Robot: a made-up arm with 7 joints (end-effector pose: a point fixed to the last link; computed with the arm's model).
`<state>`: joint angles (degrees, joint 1 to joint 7).
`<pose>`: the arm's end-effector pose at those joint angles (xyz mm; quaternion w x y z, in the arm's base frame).
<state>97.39 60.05 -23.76 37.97 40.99 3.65 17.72</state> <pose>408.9 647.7 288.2 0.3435 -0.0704 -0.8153 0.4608</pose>
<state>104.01 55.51 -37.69 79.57 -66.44 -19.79 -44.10</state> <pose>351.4 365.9 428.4 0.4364 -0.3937 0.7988 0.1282</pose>
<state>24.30 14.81 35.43 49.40 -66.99 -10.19 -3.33</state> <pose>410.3 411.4 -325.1 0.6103 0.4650 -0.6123 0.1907</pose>
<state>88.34 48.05 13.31 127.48 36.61 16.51 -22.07</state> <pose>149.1 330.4 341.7 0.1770 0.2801 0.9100 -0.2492</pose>
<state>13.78 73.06 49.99 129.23 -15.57 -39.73 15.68</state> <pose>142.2 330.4 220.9 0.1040 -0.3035 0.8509 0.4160</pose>
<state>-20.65 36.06 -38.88 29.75 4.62 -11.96 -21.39</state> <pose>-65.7 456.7 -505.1 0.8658 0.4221 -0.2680 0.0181</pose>
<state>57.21 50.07 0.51 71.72 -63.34 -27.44 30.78</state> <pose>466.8 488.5 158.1 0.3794 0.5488 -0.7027 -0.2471</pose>
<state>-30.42 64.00 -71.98 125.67 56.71 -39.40 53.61</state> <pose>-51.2 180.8 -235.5 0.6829 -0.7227 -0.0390 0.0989</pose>
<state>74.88 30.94 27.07 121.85 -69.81 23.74 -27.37</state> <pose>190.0 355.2 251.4 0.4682 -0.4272 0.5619 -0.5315</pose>
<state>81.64 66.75 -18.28 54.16 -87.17 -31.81 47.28</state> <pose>387.2 621.4 263.7 0.5137 0.7377 -0.3285 -0.2898</pose>
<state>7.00 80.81 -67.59 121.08 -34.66 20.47 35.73</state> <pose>195.0 328.2 -215.8 0.7211 0.1908 -0.2860 -0.6015</pose>
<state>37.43 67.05 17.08 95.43 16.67 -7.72 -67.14</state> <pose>279.9 517.3 200.2 0.2451 -0.1113 0.8020 -0.5332</pose>
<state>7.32 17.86 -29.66 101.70 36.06 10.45 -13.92</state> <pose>349.1 84.3 -262.9 0.7613 -0.2298 -0.4813 0.3688</pose>
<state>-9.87 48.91 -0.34 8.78 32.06 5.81 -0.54</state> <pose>-54.1 647.4 -378.1 0.6463 0.5468 -0.0951 0.5236</pose>
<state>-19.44 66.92 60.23 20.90 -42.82 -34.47 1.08</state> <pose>6.6 781.2 -117.6 0.5864 0.6421 -0.4800 0.1158</pose>
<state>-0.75 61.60 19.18 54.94 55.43 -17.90 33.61</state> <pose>257.8 665.2 -135.1 0.5889 -0.0202 -0.7096 0.3863</pose>
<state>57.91 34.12 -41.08 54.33 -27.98 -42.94 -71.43</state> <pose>592.9 308.9 -26.6 0.0188 -0.0042 -0.9752 0.2206</pose>
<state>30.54 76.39 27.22 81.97 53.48 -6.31 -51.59</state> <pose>238.4 608.5 216.9 0.0763 -0.0260 0.7421 -0.6655</pose>
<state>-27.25 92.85 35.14 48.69 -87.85 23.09 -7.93</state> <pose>241.1 698.1 152.6 0.0755 0.8965 -0.1822 -0.3967</pose>
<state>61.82 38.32 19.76 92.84 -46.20 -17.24 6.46</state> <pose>362.8 434.4 239.8 0.0037 -0.3953 0.9113 -0.1156</pose>
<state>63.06 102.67 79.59 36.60 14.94 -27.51 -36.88</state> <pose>-217.9 720.3 201.6 0.6939 -0.0251 0.4811 -0.5353</pose>
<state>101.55 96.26 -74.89 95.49 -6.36 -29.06 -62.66</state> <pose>269.6 513.9 256.4 0.1481 -0.1977 0.9667 -0.0664</pose>
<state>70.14 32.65 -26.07 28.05 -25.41 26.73 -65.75</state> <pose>586.0 455.2 8.8 0.0782 0.6888 -0.6228 0.3626</pose>
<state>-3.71 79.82 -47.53 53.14 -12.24 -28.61 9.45</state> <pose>188.9 655.4 -231.0 0.8204 0.2915 -0.3169 -0.3763</pose>
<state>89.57 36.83 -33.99 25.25 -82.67 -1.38 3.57</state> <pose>607.9 472.9 200.1 0.3356 0.7142 -0.5902 -0.1705</pose>
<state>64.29 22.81 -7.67 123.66 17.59 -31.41 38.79</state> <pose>316.7 163.3 237.1 0.0879 0.2998 0.8999 0.3042</pose>
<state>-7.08 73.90 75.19 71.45 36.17 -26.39 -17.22</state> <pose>83.1 679.9 189.0 0.1233 -0.1427 0.8845 -0.4267</pose>
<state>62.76 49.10 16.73 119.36 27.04 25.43 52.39</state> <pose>274.3 352.8 263.9 0.3819 -0.0952 -0.9107 -0.1253</pose>
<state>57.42 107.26 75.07 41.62 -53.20 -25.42 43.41</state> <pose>-224.9 679.3 307.1 0.1381 0.6808 -0.6275 0.3517</pose>
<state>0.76 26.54 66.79 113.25 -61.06 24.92 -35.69</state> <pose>89.1 466.7 -35.0 0.1612 -0.8001 0.4661 -0.3416</pose>
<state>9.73 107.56 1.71 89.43 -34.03 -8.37 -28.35</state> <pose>309.7 489.6 257.8 0.0486 0.5278 -0.7636 -0.3688</pose>
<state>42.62 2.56 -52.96 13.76 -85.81 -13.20 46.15</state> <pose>524.1 114.0 -399.1 0.5893 0.3061 -0.1538 -0.7317</pose>
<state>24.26 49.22 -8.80 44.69 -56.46 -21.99 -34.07</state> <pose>400.4 556.6 -202.9 0.3762 0.4984 -0.7702 -0.1296</pose>
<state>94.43 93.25 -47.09 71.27 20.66 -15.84 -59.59</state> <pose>189.3 642.0 311.9 0.2482 -0.3098 0.8176 -0.4170</pose>
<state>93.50 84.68 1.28 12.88 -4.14 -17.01 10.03</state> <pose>100.9 821.8 141.3 0.1661 0.3616 -0.7028 0.5897</pose>
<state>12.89 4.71 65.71 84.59 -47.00 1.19 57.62</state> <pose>228.9 431.9 -290.6 0.7726 0.2166 -0.4717 0.3657</pose>
